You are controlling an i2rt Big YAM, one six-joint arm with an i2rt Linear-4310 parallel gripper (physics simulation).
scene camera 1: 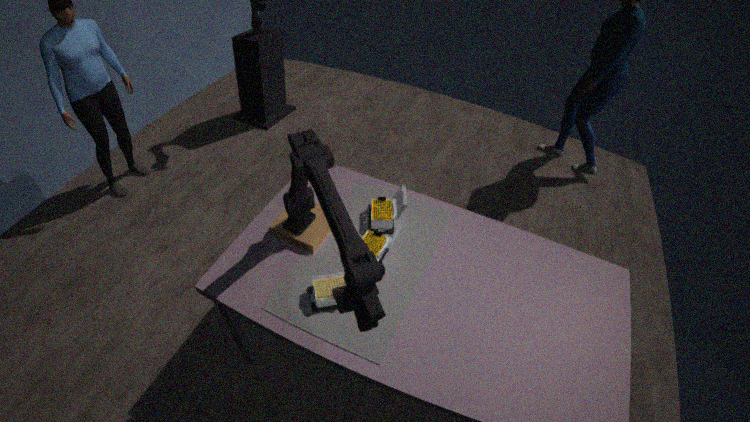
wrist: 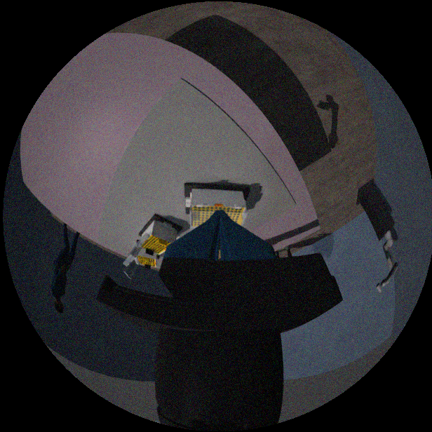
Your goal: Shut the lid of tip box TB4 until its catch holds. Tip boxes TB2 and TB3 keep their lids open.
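Places are measured from the arm's base along level axes (x back, y left, z down), in metres.
Pixels of known places: arm's base at its link origin: (scene camera 1: 299,222).
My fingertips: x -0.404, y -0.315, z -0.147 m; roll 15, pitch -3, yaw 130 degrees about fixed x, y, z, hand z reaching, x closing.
Observation:
For each thing: its top centre in the pictures, then the offset to it from my fingertips. Level surfaces: height alone.
- front tip box at its top centre: (scene camera 1: 330,281) dy +0.114, dx +0.134, dz +0.108 m
- middle tip box at its top centre: (scene camera 1: 371,241) dy +0.345, dx +0.097, dz +0.111 m
- back tip box at its top centre: (scene camera 1: 382,206) dy +0.531, dx +0.147, dz +0.111 m
- grey-green mat at its surface level: dz +0.186 m
- pinkish table at its surface level: dz +0.189 m
No labels are legible, so I cannot tell which box is TB4. The front tip box (scene camera 1: 322,289) (wrist: 202,214) has a pale body and a yellow rack; its lid cannot be made out. The middle tip box (scene camera 1: 375,242) (wrist: 156,243) sits farther back, with a pale open lid at its side. The back tip box (scene camera 1: 381,208) (wrist: 147,261) has an upright pale lid (scene camera 1: 403,194). My gripper (wrist: 219,215) is shut and empty, its blue fingertips together over the front box's rack in the wrist view. Contact is unclear. The fingers are hidden in the scene view.
The boxes stand on a grey-green mat (scene camera 1: 335,328) (wrist: 165,145) on the pinkish table (scene camera 1: 513,314) (wrist: 70,125). The arm's wooden base (scene camera 1: 314,238) is at the table's back left. Two people stand beyond the table, and a dark pedestal (scene camera 1: 259,78) stands behind the arm.

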